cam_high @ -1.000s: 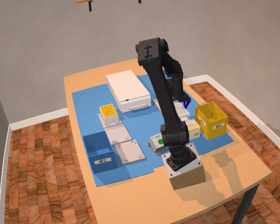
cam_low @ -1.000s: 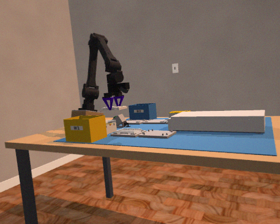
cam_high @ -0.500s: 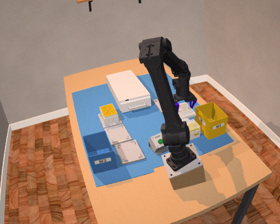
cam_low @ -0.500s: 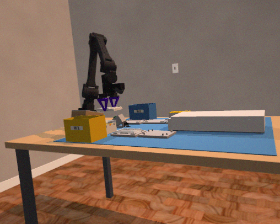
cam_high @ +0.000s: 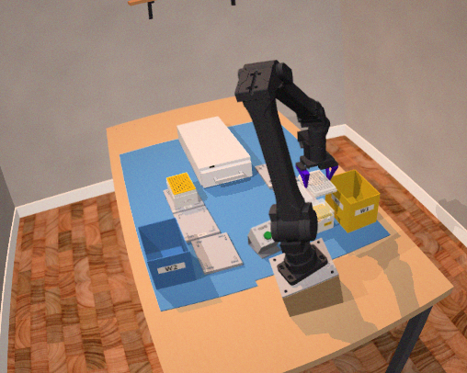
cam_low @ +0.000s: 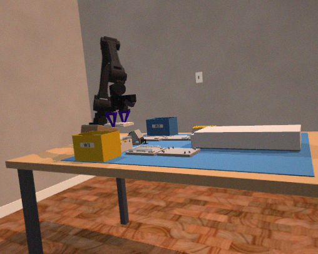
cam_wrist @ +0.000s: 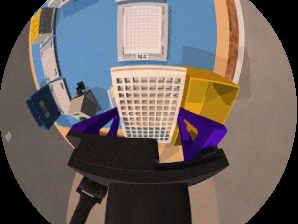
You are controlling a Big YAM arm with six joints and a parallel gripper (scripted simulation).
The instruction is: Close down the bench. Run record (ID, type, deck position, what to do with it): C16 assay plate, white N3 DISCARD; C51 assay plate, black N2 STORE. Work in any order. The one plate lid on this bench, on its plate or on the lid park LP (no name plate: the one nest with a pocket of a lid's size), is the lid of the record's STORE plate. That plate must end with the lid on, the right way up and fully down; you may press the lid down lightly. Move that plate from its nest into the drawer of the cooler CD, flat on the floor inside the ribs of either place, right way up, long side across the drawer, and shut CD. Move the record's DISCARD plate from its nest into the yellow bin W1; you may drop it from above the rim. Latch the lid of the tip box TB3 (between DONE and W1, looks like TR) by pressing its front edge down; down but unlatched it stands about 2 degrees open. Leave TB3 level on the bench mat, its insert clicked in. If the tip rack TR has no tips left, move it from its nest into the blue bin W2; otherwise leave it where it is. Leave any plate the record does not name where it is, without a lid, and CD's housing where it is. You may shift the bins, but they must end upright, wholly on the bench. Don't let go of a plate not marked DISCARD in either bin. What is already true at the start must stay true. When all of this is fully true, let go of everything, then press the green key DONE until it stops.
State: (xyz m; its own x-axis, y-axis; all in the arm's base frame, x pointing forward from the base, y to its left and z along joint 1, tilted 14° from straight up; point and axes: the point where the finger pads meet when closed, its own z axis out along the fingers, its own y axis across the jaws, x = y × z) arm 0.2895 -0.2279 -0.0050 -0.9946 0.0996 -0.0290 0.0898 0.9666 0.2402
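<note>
Now: hand 9 cm above the tip box lid, 3 cm to the right of it and 3 cm past it. From my hand the other things lie so: tip box TB3 (10 cm below, 3 cm to the left, 3 cm behind); then yellow bin W1 (12 cm to the right, 11 cm below, 5 cm behind); then white assay plate (right at my hand).
</note>
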